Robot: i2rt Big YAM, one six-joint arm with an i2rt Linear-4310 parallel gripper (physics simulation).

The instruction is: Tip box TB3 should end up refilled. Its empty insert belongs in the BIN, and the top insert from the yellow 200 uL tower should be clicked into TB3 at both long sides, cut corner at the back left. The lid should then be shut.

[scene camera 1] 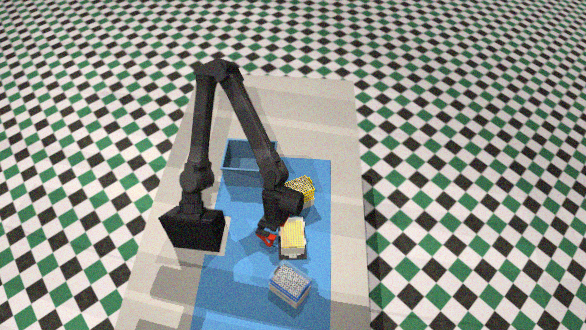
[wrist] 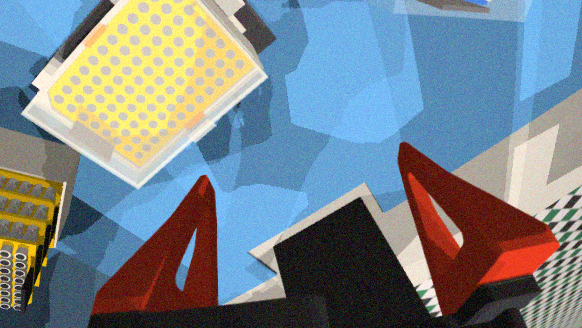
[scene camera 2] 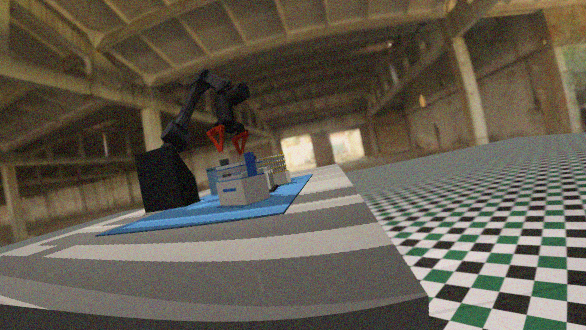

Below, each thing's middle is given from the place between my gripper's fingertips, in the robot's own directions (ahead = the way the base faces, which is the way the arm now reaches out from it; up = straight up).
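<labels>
Clear lid (wrist: 138, 89): from my hand, 60 mm ahead, 60 mm to the left, 70 mm below. Blue bin (scene camera 1: 239, 167): 130 mm behind my hand, 380 mm to the left, 80 mm below. Going by their middles, clear lid nearest to my hand of the things named here.
</labels>
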